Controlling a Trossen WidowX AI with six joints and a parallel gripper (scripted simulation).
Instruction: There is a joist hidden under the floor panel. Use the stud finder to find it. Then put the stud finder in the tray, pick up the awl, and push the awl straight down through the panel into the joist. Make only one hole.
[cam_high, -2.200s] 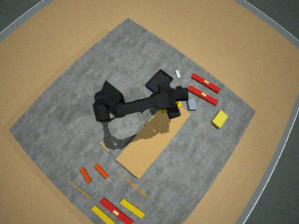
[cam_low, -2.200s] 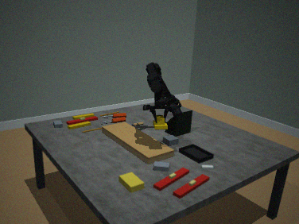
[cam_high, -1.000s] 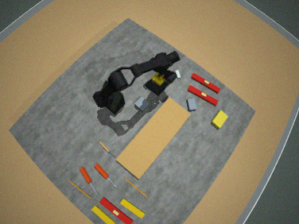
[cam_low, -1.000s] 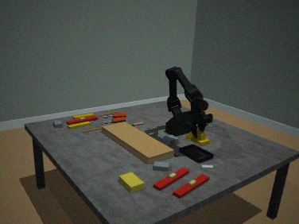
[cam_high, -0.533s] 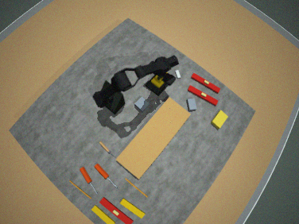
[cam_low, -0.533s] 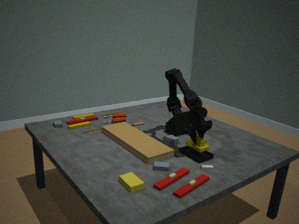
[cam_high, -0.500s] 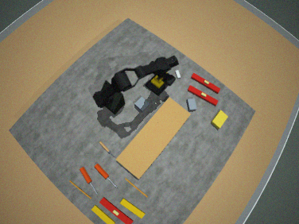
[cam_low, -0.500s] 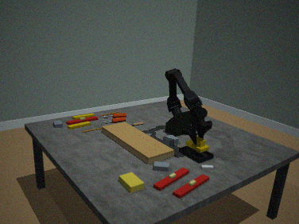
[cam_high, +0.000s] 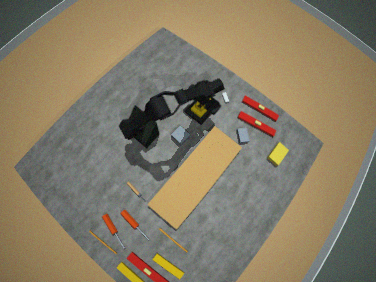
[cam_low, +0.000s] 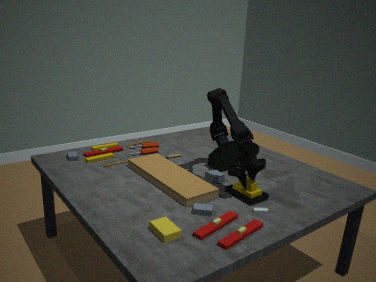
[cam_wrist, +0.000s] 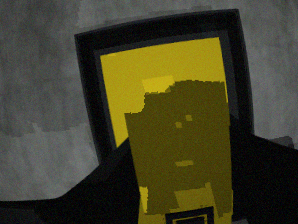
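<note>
My gripper tip is 30 mm above the black tray and 10 mm to the left of it. Round my gripper tip: yellow block 490 mm ahead, 30 mm below, 20 mm to the right; then small white piece 120 mm to the left, 80 mm ahead, 40 mm below; then yellow stud finder 20 mm to the right, 20 mm above.
</note>
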